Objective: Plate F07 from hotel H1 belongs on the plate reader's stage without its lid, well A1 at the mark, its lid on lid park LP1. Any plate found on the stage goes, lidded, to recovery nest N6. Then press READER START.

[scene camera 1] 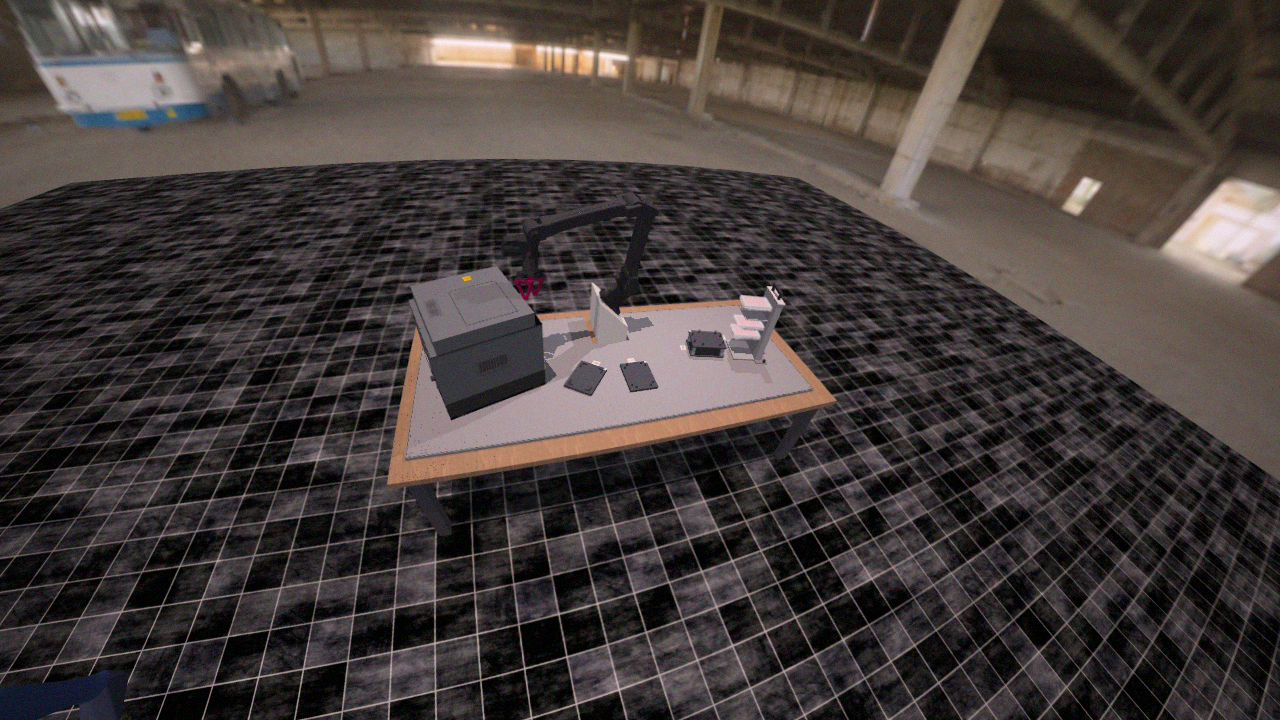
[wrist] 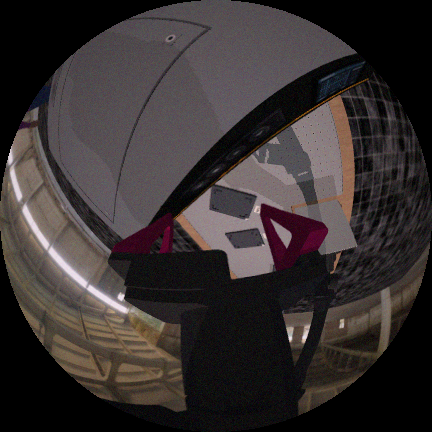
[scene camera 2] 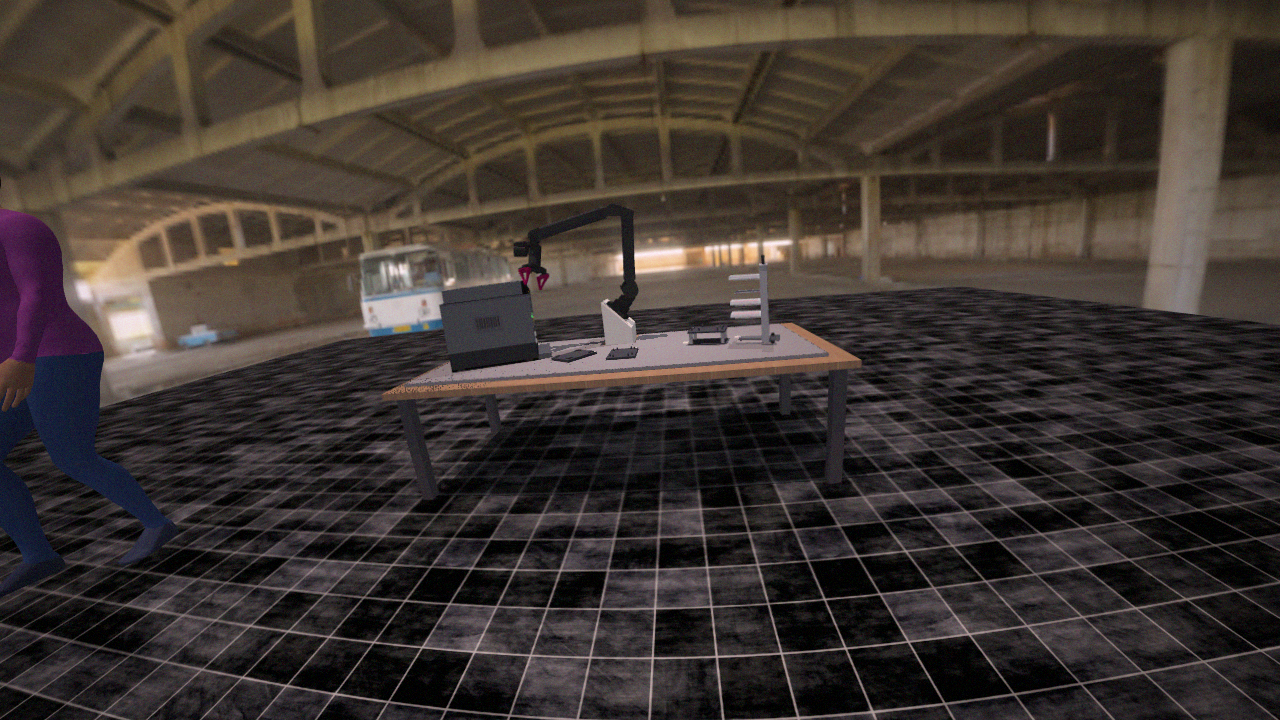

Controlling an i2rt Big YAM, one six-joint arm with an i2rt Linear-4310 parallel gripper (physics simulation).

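Frame: origin at the arm's base, x ahead, y left, z up, level; centimetres.
Where they show: gripper, fingertip midpoint: point(scene camera 1: 530, 297) point(wrist: 216, 212) point(scene camera 2: 533, 287); arm's base, origin of the base link: point(scene camera 1: 608, 303) point(wrist: 324, 247) point(scene camera 2: 617, 311).
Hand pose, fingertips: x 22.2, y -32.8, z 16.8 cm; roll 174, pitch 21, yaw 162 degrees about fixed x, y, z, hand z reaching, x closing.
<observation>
Each offset is from my fingertips to the top centre of the thing. "spot": to the spot under its first point.
My gripper point(scene camera 1: 529, 288) point(scene camera 2: 534, 279) point(wrist: 216, 212) is open and empty, with magenta fingers. It hangs high beside the grey plate reader @[dx +6.0, dy -20.2, dz +3.8 cm] point(scene camera 1: 487, 367) point(scene camera 2: 487, 333) point(wrist: 240, 55), near its top on the control-panel side. In the wrist view the reader's button strip @[spot: dx -4.1, dy -6.0, dz +1.3 cm] point(wrist: 235, 150) is seen at a steep slant; its button marks are unreadable. The reader's stage does not show. A plate hotel point(scene camera 1: 771, 326) point(scene camera 2: 765, 304) with several pale levels stands at the table's right; its labels and plate F07 cannot be made out. Two dark flat pads @[spot: dx +12.0, dy +21.2, dz -30.3 cm] point(scene camera 1: 586, 377) @[spot: dx +12.0, dy +43.2, dz -30.5 cm] point(scene camera 1: 639, 376) point(wrist: 232, 201) point(wrist: 245, 238) lie mid-table, labels unreadable.
A dark raised stand point(scene camera 1: 706, 341) point(scene camera 2: 707, 334) is left of the hotel. The arm's pale base bracket point(scene camera 1: 608, 324) point(scene camera 2: 617, 326) point(wrist: 325, 227) stands at the table's back. The table's wooden edge point(scene camera 1: 626, 440) point(scene camera 2: 626, 378) runs along the front. A person point(scene camera 2: 40, 286) is at the far left.
</observation>
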